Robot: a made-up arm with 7 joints.
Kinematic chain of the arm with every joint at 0, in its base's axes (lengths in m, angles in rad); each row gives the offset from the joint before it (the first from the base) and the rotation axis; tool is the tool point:
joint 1: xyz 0 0 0.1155 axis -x
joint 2: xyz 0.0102 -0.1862 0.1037 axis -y
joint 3: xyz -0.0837 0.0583 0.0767 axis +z
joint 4: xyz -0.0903 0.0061 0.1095 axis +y
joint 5: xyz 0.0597 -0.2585 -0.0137 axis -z
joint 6: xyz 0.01 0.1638 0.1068 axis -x
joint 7: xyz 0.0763 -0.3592 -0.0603 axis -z
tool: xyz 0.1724 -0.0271 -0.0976
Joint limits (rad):
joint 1: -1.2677..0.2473
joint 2: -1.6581..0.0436
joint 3: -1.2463..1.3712
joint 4: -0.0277..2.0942
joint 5: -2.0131..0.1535
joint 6: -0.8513..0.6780
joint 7: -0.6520..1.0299
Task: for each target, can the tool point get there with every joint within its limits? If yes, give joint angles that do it. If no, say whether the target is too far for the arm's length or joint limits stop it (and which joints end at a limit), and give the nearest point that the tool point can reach.
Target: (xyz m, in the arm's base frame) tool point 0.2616 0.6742 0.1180
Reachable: no: joint limits stop it (at a limit: joint 1, joint 2, joint 3, joint 6, joint 7) | nearest point 0.2396 0.4375 0.0458 | short by 0.248 m
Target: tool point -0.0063 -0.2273 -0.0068
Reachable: yes | joints -0.0879 -0.3733 1.0810 0.7521 -0.1912 -0.7217 -0.3696
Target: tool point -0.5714 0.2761 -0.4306
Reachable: no: joint limits stop it (at a limit: joint 1, joint 2, joint 4, joint 6) | nearest point -0.4620 0.0770 -0.2936 | short by 0.265 m
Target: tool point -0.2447 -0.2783 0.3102
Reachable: yes | joints 0.1041 -0.3188 0.9652 1.7414 -1.8378 -0.1133 0.2548
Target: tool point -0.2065 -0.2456 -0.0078
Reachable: yes | joints -0.2758 -0.2824 -0.8883 0.4026 -0.6263 -0.7137 0.2424
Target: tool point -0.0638 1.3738 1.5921
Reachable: no: too far | nearest point -0.0188 0.4058 0.7922 | short by 1.257 m
